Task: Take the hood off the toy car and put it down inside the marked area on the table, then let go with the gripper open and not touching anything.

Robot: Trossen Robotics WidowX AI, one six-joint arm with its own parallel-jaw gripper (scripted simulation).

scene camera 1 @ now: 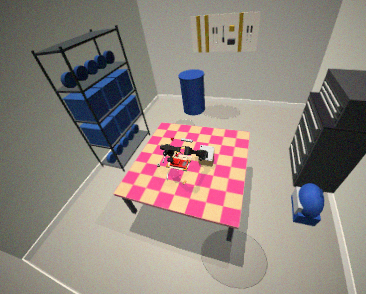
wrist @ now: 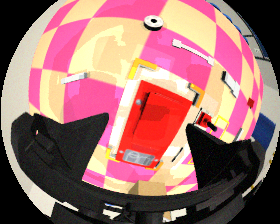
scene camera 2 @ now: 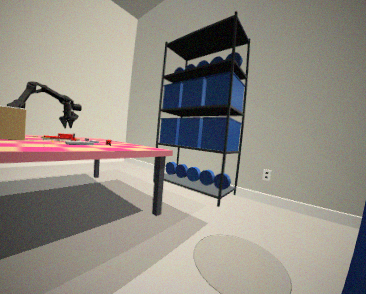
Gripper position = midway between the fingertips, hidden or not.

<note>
My gripper (wrist: 149,122) is open, with nothing in its grasp. Further things: a red hood (wrist: 160,117).
</note>
